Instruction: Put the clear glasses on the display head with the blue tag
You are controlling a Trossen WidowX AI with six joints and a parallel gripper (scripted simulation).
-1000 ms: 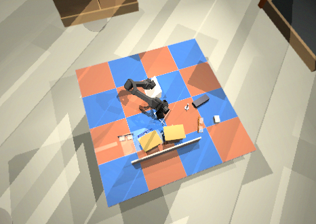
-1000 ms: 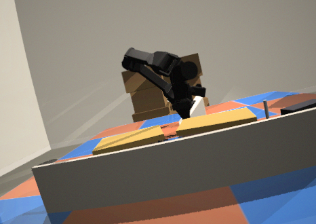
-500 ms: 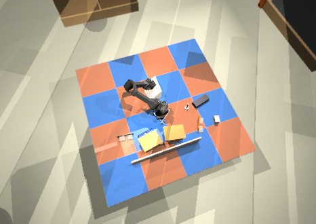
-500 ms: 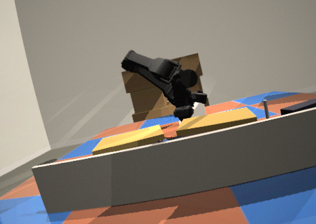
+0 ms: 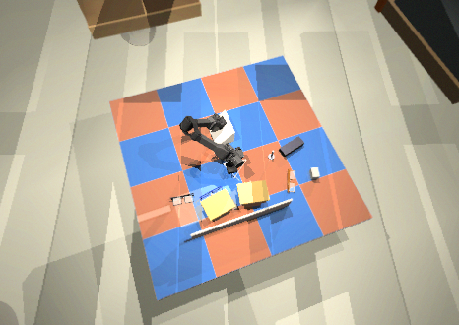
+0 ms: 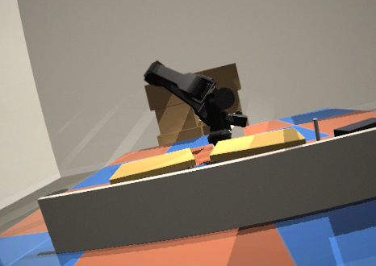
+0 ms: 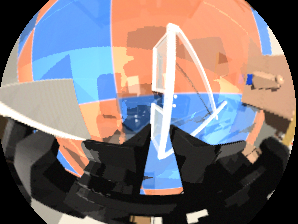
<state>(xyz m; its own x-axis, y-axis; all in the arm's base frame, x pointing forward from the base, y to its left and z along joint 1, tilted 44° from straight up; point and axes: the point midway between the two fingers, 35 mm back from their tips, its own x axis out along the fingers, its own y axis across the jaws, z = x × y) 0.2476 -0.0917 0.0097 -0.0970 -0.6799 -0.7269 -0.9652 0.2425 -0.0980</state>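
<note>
My gripper tip is 7 cm short of the upright pin, 27 cm to the right of it and 1 cm below it. The rest, counted from my gripper tip: long white wall (35 cm ahead, 9 cm to the right, 4 cm above); black case (7 cm ahead, 42 cm to the left); white cube (29 cm ahead, 44 cm to the left, 1 cm above).
</note>
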